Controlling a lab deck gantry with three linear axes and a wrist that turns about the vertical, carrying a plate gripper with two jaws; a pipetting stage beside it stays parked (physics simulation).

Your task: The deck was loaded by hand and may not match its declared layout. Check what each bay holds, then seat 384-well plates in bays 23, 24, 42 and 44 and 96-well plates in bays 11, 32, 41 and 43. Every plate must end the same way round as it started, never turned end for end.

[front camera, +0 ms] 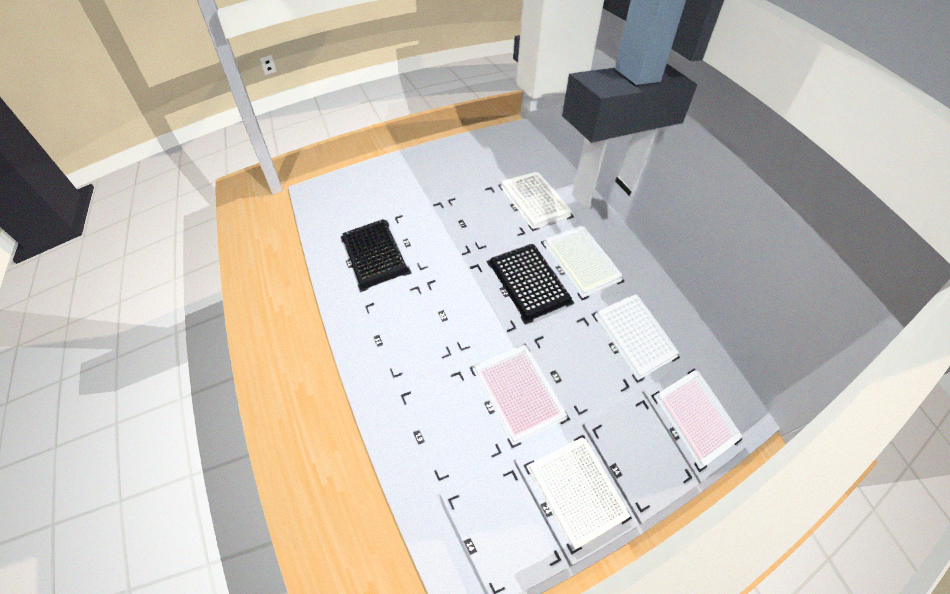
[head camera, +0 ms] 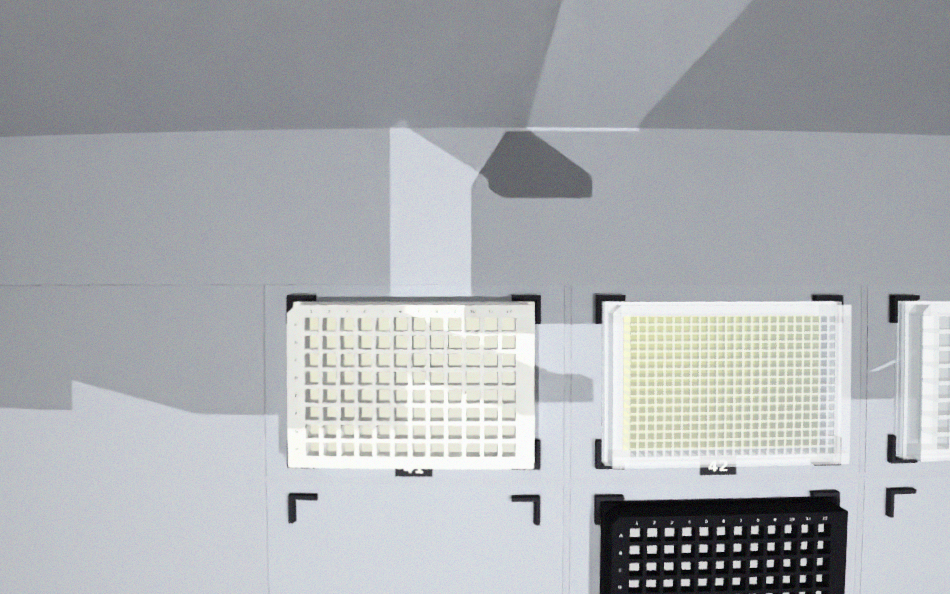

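Seen in the pictures: gripper, fingertip midpoint: (front camera: 603,194); robot's base, origin of the base link: (front camera: 342,238).
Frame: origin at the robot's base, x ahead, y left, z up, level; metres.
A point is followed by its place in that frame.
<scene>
My gripper (front camera: 603,193) @(x 0.228, y 0.364, z 0.160 m) is open and empty, raised beside bays 41 and 42; its jaws do not show in the head view. A white 96-well plate (front camera: 536,199) @(x 0.073, y 0.359, z 0.014 m) (head camera: 410,385) @(x 0.065, y 0.365, z 0.014 m) sits in bay 41, a yellowish 384-well plate (front camera: 583,259) @(x 0.233, y 0.360, z 0.014 m) (head camera: 728,385) @(x 0.225, y 0.364, z 0.014 m) in bay 42, a clear-white 96-well plate (front camera: 638,335) @(x 0.395, y 0.363, z 0.010 m) in bay 43, and a pink 384-well plate (front camera: 700,418) @(x 0.559, y 0.360, z 0.029 m) in bay 44. A black 96-well plate (front camera: 530,282) @(x 0.237, y 0.252, z 0.014 m) (head camera: 721,553) @(x 0.225, y 0.276, z 0.011 m) is in bay 32. Another black plate (front camera: 375,253) @(x 0.074, y 0.044, z 0.013 m) is in bay 11. A pink 384-well plate (front camera: 519,393) @(x 0.393, y 0.149, z 0.005 m) is in bay 23, a cream fine-grid plate (front camera: 579,493) @(x 0.558, y 0.149, z 0.024 m) in bay 24.
Bays 12, 13, 14, 21, 22, 31, 33 and 34 show corner brackets and labels without plates. The deck (front camera: 336,203) @(x -0.097, y 0.011, z 0.000 m) has a wooden border (front camera: 259,350) @(x 0.160, y -0.196, z -0.010 m). The pale column (front camera: 560,49) @(x 0.125, y 0.322, z 0.350 m) stands behind the gripper, and a thin grey post (front camera: 241,98) @(x -0.207, y -0.103, z 0.229 m) stands at the far left corner.
</scene>
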